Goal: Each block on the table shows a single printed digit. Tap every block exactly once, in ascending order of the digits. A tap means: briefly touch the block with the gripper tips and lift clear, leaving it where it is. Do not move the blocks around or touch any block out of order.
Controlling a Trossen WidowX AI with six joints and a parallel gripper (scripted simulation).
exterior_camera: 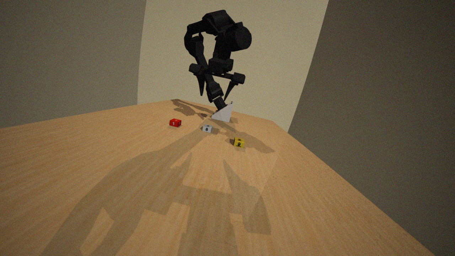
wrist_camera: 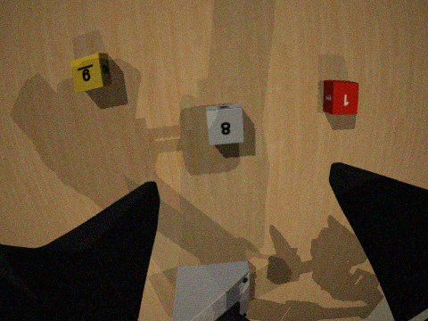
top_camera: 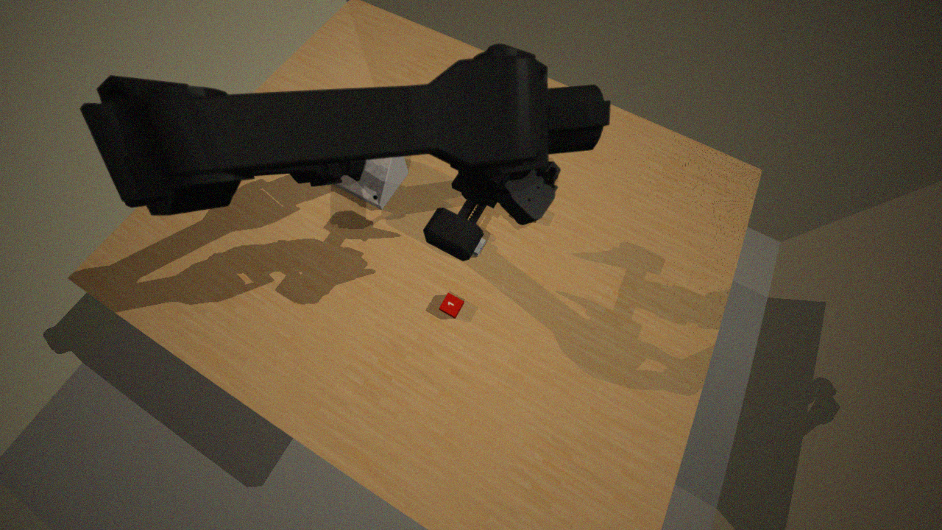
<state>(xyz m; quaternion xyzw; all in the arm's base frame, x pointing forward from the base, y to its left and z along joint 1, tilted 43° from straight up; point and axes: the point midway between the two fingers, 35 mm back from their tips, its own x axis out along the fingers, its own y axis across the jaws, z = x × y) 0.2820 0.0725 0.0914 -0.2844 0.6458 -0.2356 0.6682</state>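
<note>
Now: gripper tip 2 cm short of the red block marked 1, 12 cm to the left of it and 12 cm above it. Also, from my gripper tip: grey block marked 8: 12 cm below; yellow block marked 9: 6 cm ahead, 13 cm to the left, 12 cm below.
</note>
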